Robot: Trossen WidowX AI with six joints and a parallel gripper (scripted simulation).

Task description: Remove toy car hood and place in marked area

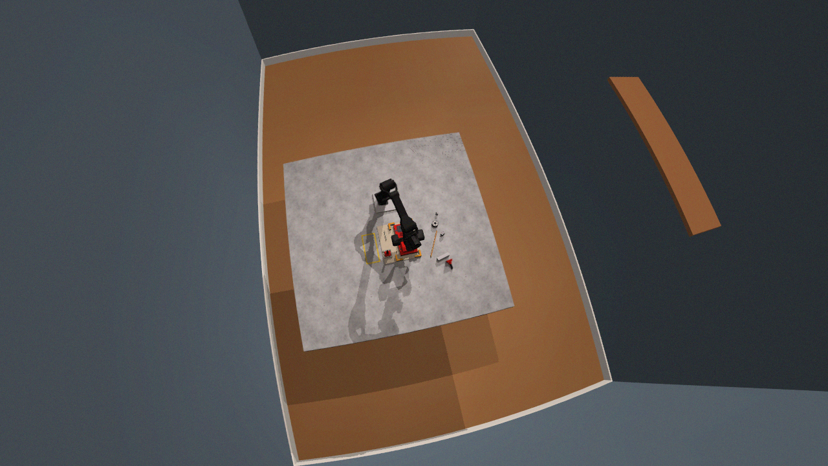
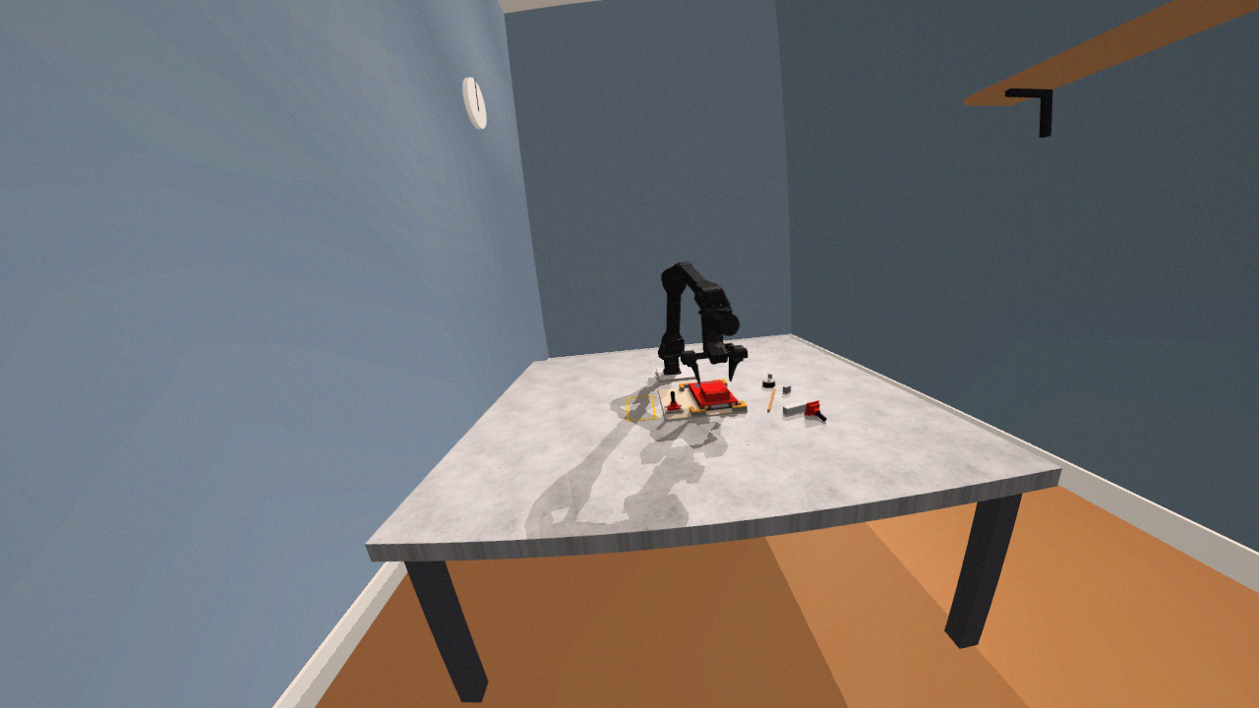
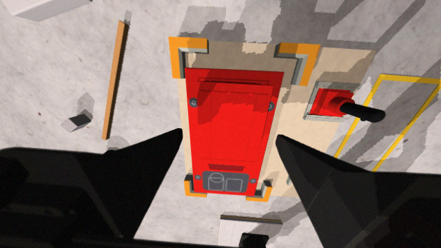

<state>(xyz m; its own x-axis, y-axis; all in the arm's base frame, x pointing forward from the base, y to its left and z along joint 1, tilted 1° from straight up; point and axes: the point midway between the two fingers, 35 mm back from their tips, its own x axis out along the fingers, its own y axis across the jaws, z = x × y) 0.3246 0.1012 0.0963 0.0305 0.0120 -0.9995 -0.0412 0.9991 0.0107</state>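
Right now the red hood is 2 cm below my gripper tip.
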